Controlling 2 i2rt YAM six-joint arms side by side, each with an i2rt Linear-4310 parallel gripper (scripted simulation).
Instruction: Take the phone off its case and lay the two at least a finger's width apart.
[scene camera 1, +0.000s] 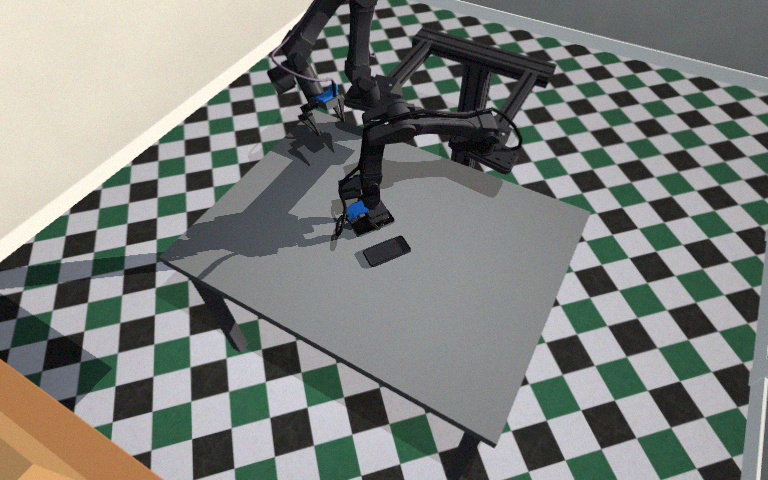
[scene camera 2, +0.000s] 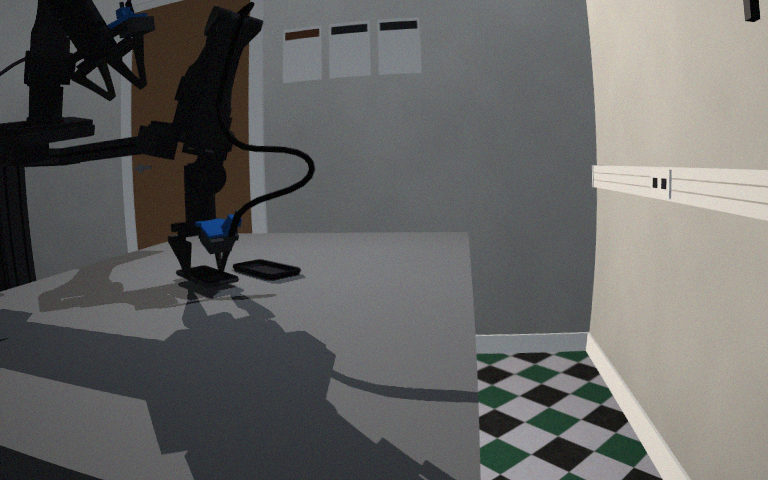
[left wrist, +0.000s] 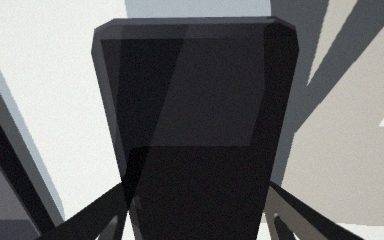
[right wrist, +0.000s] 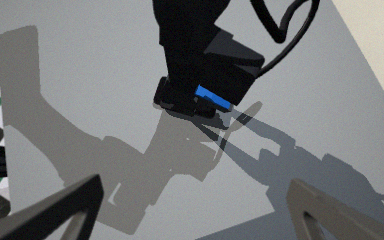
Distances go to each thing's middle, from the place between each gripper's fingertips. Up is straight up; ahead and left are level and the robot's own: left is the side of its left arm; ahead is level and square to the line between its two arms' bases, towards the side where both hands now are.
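The black phone (scene camera 2: 206, 276) is 1 cm below my left hand.
As for my right hand (scene camera 2: 127, 93), the black phone is 33 cm below that hand, 17 cm to the left of it and 2 cm ahead of it.
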